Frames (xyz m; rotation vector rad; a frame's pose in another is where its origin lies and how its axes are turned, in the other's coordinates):
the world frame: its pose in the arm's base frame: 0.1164 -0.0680 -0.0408 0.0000 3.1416 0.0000
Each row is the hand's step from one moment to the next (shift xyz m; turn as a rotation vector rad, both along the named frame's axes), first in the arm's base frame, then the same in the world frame.
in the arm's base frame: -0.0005 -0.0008 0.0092 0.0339 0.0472 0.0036
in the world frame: 0.0005 -0.0008 -0.0092 -0.0339 0.0472 -0.0036
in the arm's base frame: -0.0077 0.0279 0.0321 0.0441 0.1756 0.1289
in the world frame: 0.0077 0.0279 -0.0321 -0.0441 0.1756 -0.1289
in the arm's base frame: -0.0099 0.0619 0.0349 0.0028 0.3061 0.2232
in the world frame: 0.0099 0.0619 -0.0349 -0.0028 0.3061 -0.2232
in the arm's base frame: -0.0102 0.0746 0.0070 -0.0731 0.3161 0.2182
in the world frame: 0.0102 0.0746 -0.0070 0.0731 0.3161 -0.2182
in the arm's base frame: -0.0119 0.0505 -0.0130 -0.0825 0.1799 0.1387
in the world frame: 0.0119 0.0505 0.0130 0.0825 0.1799 -0.1387
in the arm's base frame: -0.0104 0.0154 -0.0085 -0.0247 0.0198 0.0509
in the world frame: 0.0104 0.0154 0.0085 0.0247 0.0198 -0.0509
